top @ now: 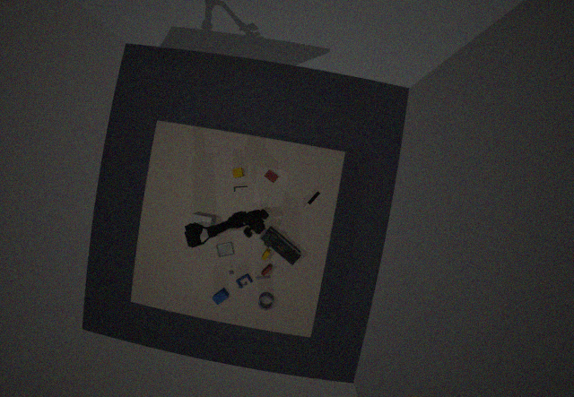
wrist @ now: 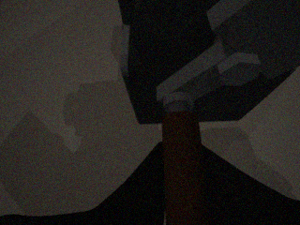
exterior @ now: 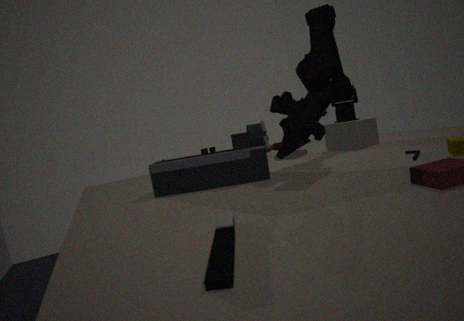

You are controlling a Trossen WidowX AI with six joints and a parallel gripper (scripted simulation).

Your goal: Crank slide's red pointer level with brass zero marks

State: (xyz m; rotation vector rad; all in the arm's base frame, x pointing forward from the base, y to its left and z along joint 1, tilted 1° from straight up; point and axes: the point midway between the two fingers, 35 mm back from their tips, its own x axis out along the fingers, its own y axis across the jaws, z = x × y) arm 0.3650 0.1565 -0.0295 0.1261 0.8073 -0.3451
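My gripper tip is now 3 cm below the brown crank handle, 2 cm past it and 1 cm to the right of it. Round my gripper tip: red pointer 13 cm ahead, 7 cm to the right, 4 cm above; grey plate 24 cm to the right, 19 cm behind, 4 cm below; blue piece 55 cm to the right, 11 cm behind, 2 cm below.
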